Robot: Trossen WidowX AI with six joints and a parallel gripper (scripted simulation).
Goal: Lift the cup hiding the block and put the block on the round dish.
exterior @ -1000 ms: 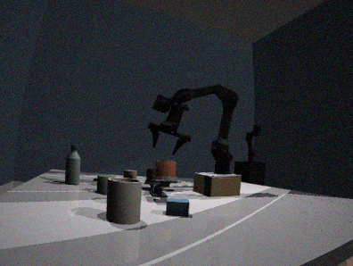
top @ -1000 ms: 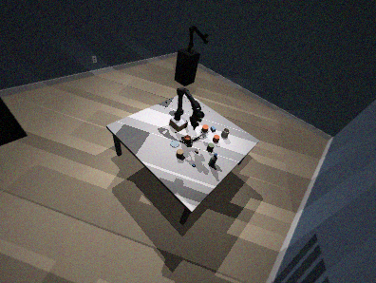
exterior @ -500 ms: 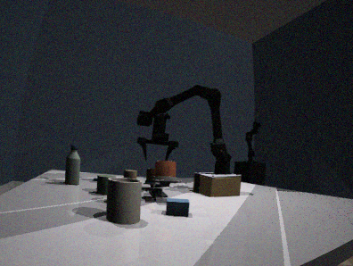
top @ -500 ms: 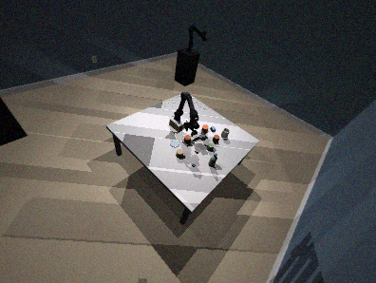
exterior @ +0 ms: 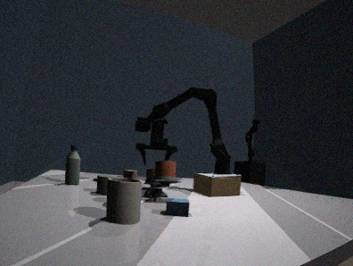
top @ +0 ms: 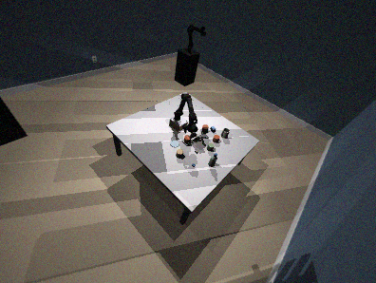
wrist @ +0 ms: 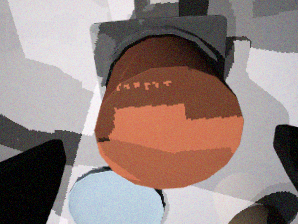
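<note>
Right now my gripper tip is 50 mm above the orange-brown cup and 20 mm to the left of it. The rest, counted from my gripper tip: balance: 130 mm to the left, 70 mm below, 30 mm ahead; then grey block: 60 mm below; then round pale blue dish: 120 mm to the right, 100 mm below, 70 mm behind.
</note>
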